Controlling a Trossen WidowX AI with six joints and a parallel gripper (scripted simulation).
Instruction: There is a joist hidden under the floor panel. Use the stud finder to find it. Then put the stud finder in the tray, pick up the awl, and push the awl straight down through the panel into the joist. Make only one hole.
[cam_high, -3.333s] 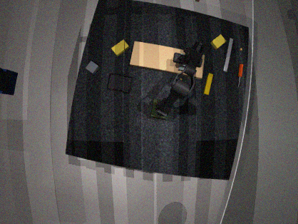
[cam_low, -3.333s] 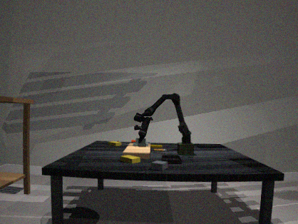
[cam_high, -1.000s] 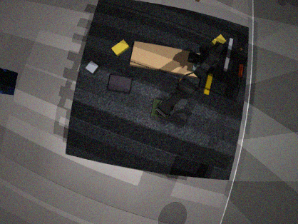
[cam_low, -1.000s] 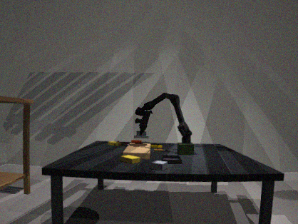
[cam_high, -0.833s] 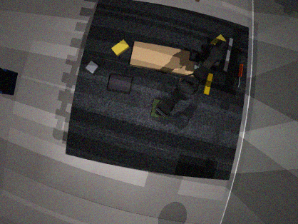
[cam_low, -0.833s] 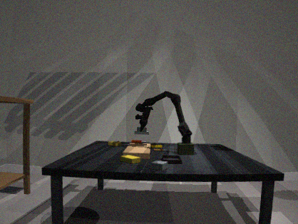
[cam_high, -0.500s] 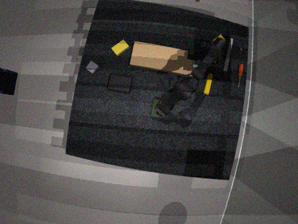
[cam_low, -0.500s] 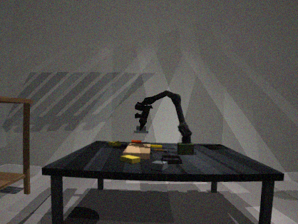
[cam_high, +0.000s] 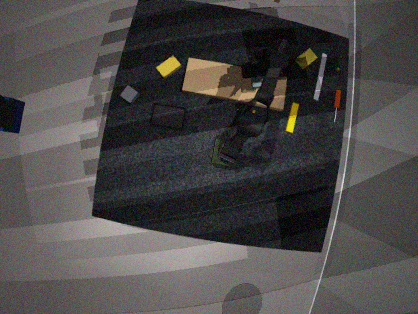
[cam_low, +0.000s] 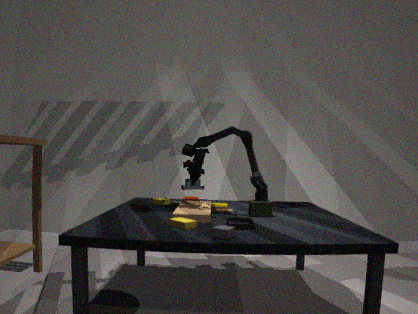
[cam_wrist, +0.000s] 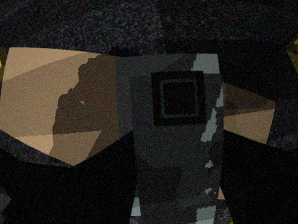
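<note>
Now: gripper tip 31 cm past the dark tray, 35 cm to the right of it and 14 cm above it. Round my gripper tip: yellow bar (10 cm behind, 26 cm to the right, 14 cm below); dark grey stud finder (1 cm ahead, 2 cm above); awl (21 cm behind, 6 cm to the right, 14 cm below).
</note>
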